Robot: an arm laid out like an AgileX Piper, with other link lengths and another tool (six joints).
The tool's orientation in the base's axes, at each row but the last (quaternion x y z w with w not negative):
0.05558, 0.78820, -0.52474, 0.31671
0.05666, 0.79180, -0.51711, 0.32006
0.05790, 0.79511, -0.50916, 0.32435
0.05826, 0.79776, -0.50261, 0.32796
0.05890, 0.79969, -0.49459, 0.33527
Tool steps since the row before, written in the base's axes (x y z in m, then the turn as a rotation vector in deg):
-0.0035, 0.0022, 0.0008, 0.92, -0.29, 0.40
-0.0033, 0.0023, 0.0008, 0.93, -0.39, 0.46
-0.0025, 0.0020, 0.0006, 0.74, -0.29, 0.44
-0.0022, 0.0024, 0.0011, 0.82, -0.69, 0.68
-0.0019, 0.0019, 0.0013, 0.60, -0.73, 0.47
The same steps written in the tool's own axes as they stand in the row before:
0.0018, -0.0011, -0.0036, -0.88, -0.06, 0.56
0.0016, -0.0010, -0.0037, -0.90, -0.15, 0.63
0.0011, -0.0006, -0.0030, -0.76, -0.16, 0.46
0.0005, -0.0006, -0.0033, -0.87, -0.51, 0.77
0.0002, -0.0008, -0.0029, -0.57, -0.47, 0.76

